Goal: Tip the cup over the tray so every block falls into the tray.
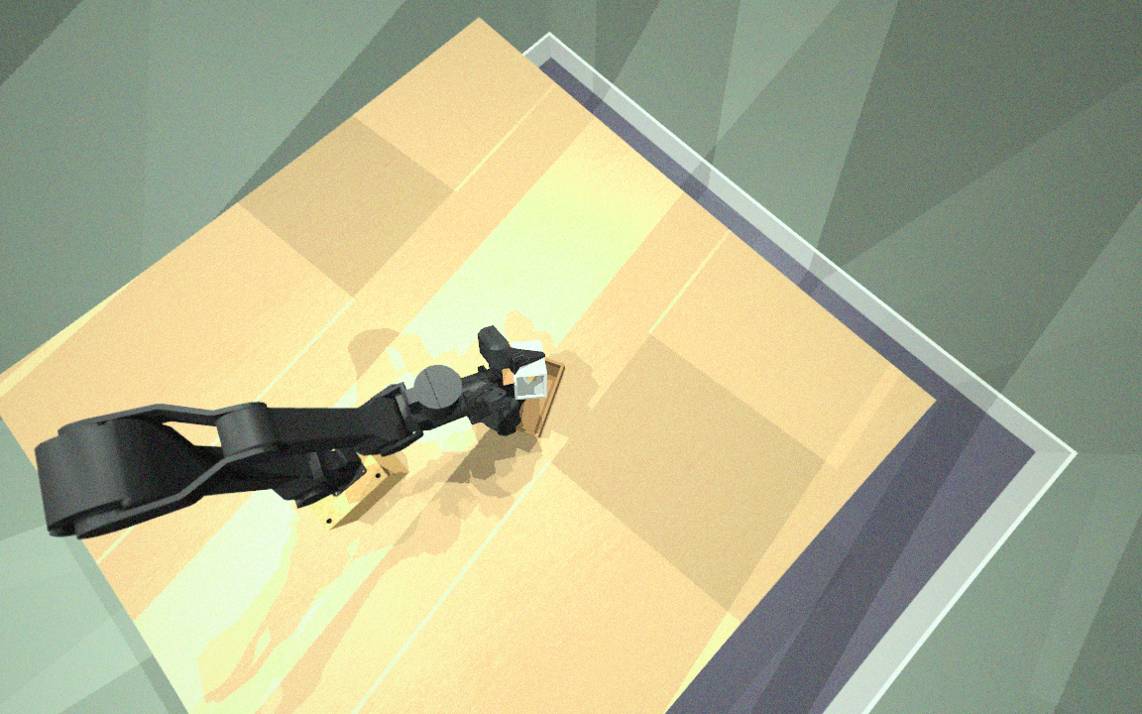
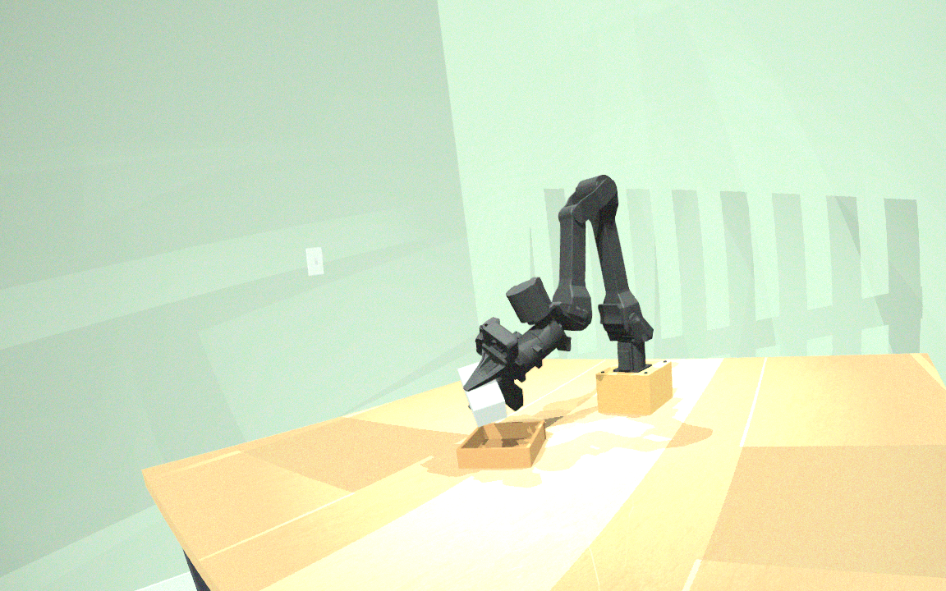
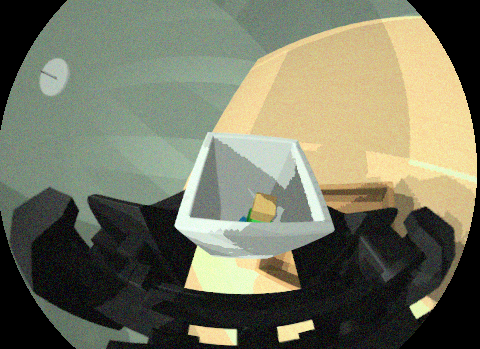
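My gripper tip is 2 cm past the green block, 2 cm to the right of it and 1 cm above it. Also, from my gripper tip: white square cup (1 cm behind, 3 cm to the left, 1 cm below); then blue block (1 cm behind, 4 cm to the left, 2 cm below).
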